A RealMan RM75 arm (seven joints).
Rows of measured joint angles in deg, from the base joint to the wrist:
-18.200, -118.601, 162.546, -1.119, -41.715, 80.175, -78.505
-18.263, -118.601, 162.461, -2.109, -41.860, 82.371, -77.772
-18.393, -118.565, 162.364, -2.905, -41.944, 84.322, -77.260
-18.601, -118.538, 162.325, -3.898, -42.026, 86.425, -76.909
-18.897, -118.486, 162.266, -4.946, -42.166, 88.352, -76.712
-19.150, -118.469, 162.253, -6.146, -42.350, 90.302, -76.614
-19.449, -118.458, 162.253, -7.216, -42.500, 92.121, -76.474
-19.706, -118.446, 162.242, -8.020, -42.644, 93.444, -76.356
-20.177, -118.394, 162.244, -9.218, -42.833, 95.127, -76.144
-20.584, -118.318, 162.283, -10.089, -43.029, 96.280, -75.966
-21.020, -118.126, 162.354, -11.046, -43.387, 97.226, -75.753
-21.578, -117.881, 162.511, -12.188, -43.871, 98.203, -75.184
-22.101, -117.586, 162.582, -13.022, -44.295, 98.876, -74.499
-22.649, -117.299, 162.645, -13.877, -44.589, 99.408, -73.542
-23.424, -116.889, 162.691, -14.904, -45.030, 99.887, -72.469
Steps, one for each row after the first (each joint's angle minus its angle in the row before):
-0.063, 0.000, -0.085, -0.990, -0.145, 2.196, 0.733
-0.130, 0.036, -0.097, -0.796, -0.084, 1.951, 0.512
-0.208, 0.027, -0.039, -0.993, -0.082, 2.103, 0.351
-0.296, 0.052, -0.059, -1.048, -0.140, 1.927, 0.197
-0.253, 0.017, -0.013, -1.200, -0.184, 1.950, 0.098
-0.299, 0.011, 0.000, -1.070, -0.150, 1.819, 0.140
-0.257, 0.012, -0.011, -0.804, -0.144, 1.323, 0.118
-0.471, 0.052, 0.002, -1.198, -0.189, 1.683, 0.212
-0.407, 0.076, 0.039, -0.871, -0.196, 1.153, 0.178
-0.436, 0.192, 0.071, -0.957, -0.358, 0.946, 0.213
-0.558, 0.245, 0.157, -1.142, -0.484, 0.977, 0.569
-0.523, 0.295, 0.071, -0.834, -0.424, 0.673, 0.685
-0.548, 0.287, 0.063, -0.855, -0.294, 0.532, 0.957
-0.775, 0.410, 0.046, -1.027, -0.441, 0.479, 1.073

